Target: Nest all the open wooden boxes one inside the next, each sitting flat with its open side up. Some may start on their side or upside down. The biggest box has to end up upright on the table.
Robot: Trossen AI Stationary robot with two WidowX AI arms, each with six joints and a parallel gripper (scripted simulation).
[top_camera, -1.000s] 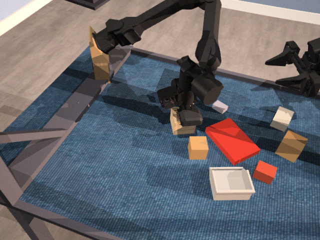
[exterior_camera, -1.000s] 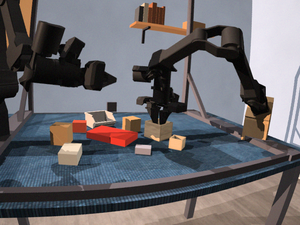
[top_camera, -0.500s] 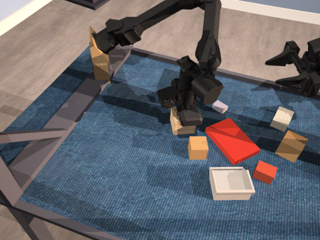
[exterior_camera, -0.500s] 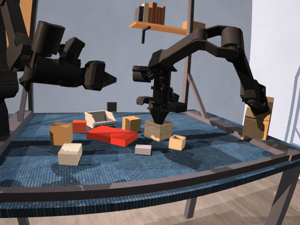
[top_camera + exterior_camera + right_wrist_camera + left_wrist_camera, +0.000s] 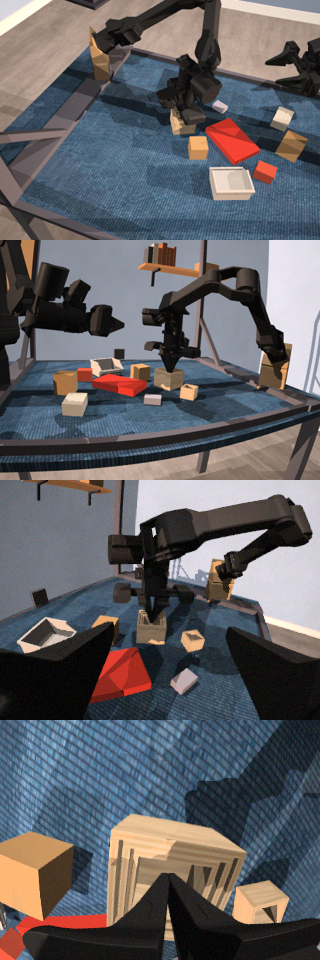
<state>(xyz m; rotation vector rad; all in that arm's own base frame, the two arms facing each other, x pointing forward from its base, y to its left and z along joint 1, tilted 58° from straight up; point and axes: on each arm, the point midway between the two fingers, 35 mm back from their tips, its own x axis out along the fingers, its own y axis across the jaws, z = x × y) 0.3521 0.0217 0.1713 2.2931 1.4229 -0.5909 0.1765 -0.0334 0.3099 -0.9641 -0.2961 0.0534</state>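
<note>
Now: left hand 140 mm short of the lavender block, 80 mm to the left of it and 60 mm above it. Round my left hand: beige block: 190 mm ahead, 290 mm to the right, 60 mm below; flat red block: 20 mm ahead, 170 mm to the right, 60 mm below; red cube: 60 mm behind, 290 mm to the right, 60 mm below.
The red cube lies 22 cm behind my right hand, 6 cm to the right of it and 19 cm below it. From my right hand the other things lie so: beige block (2 cm ahead, 6 cm to the right, 19 cm below); flat red block (15 cm behind, 6 cm to the left, 20 cm below); lavender block (2 cm behind, 14 cm to the left, 20 cm below).
</note>
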